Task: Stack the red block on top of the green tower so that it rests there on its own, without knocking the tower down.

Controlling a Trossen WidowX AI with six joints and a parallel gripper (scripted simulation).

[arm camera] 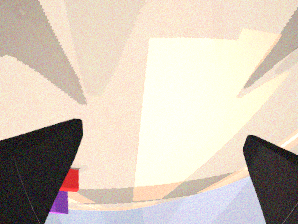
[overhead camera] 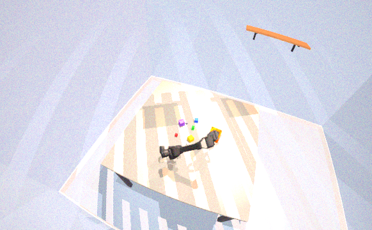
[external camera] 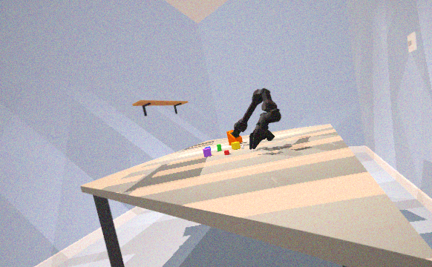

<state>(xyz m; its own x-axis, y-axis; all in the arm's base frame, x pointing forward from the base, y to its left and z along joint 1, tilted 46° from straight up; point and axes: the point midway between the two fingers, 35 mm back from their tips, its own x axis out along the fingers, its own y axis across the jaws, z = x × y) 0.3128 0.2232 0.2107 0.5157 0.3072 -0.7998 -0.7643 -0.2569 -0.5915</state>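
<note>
My gripper tip is now 10 mm short of the red block, 160 mm to the left of it and 10 mm above it. Also, from my gripper tip: blue block (100 mm behind, 410 mm to the right); then yellow block (130 mm behind, 180 mm to the right); then purple block (20 mm ahead, 310 mm to the right).
</note>
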